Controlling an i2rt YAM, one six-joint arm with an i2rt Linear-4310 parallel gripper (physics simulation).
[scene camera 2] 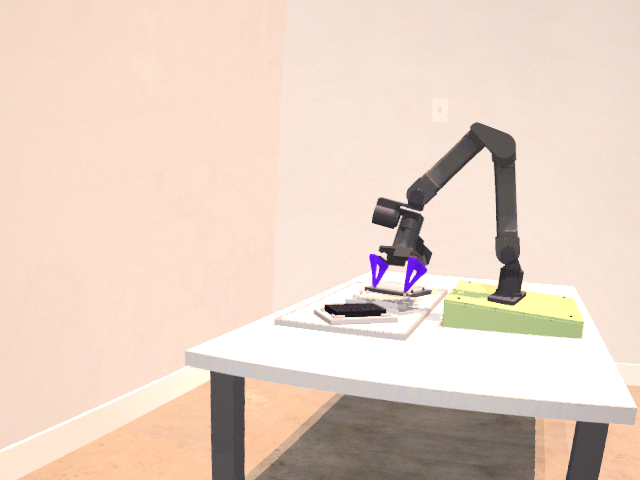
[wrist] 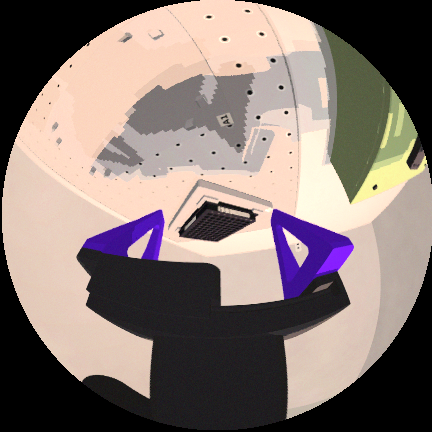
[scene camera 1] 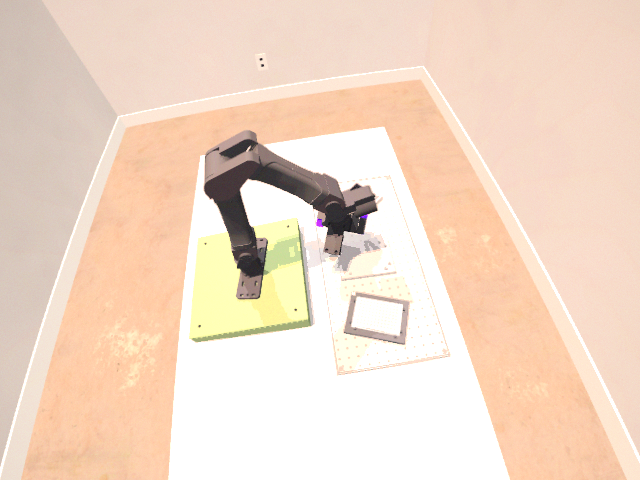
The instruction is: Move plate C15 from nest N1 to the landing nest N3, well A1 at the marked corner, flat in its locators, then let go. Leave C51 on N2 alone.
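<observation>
Plate C15 point(scene camera 2: 355, 309) point(wrist: 217, 224), black, sits in the white nest N1 point(wrist: 235, 196); the arm hides it in scene camera 1. The landing nest N3 point(scene camera 1: 364, 266) point(scene camera 2: 370, 298) point(wrist: 107, 72) is pale and holds no plate; its small locators and an A1 label point(wrist: 225, 120) show in the wrist view. Plate C51 point(scene camera 1: 378, 316) is white and lies in the dark frame of N2 point(scene camera 1: 376, 337). My gripper point(scene camera 1: 341, 220) point(scene camera 2: 390, 287) point(wrist: 217, 214) is open and empty, its purple fingers wide apart above the board near N3. C15 lies beyond the fingertips in the wrist view, apart from them.
A perforated board point(scene camera 1: 429, 341) point(scene camera 2: 299, 321) carries the nests on the white table point(scene camera 1: 258, 413) point(scene camera 2: 439, 374). The arm's base stands on a yellow-green block point(scene camera 1: 219, 289) point(scene camera 2: 511, 321) beside the board. Its side also shows in the wrist view. The arm's shadow falls across N3.
</observation>
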